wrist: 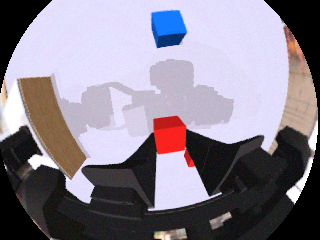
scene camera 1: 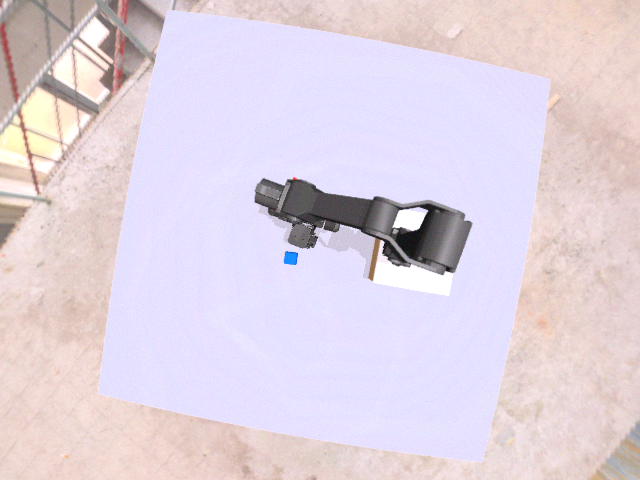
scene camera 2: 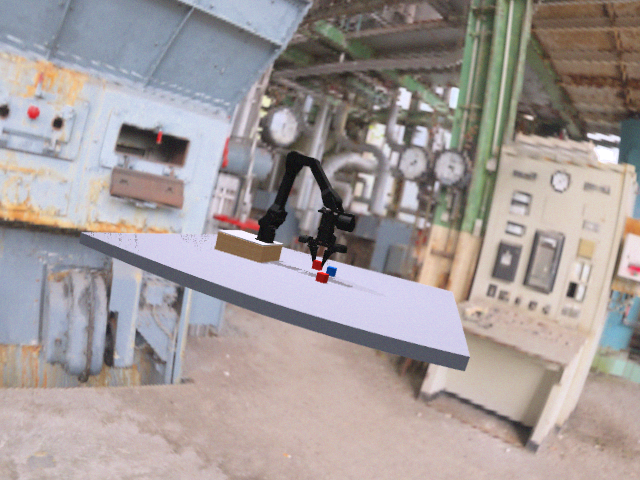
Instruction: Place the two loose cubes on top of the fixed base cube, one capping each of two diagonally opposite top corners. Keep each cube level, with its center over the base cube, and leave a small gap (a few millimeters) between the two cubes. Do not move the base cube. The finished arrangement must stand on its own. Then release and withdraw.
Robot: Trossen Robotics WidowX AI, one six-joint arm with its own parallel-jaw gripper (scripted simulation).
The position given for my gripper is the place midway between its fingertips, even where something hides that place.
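My gripper (scene camera 1: 307, 215) is carrying a red cube (wrist: 170, 132). You'd find the gripper in the wrist view (wrist: 168, 133) as well, and in scene camera 2 (scene camera 2: 317, 265). There's also a blue cube (wrist: 169, 30) that I can see.
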